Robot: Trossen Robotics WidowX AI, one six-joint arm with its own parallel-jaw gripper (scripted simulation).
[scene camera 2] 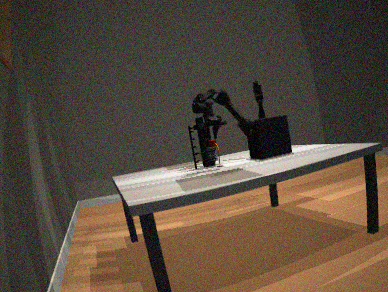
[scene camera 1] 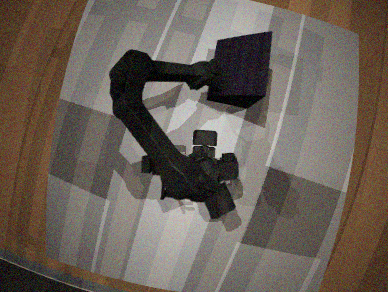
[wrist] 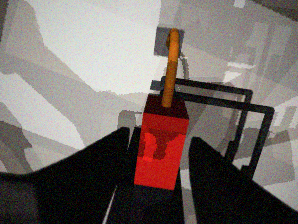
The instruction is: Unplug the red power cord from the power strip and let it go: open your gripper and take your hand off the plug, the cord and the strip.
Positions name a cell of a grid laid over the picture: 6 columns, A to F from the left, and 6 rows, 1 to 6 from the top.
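Observation:
My gripper (scene camera 1: D4) is visible; the wrist view shows the gripper (wrist: D4) as well.

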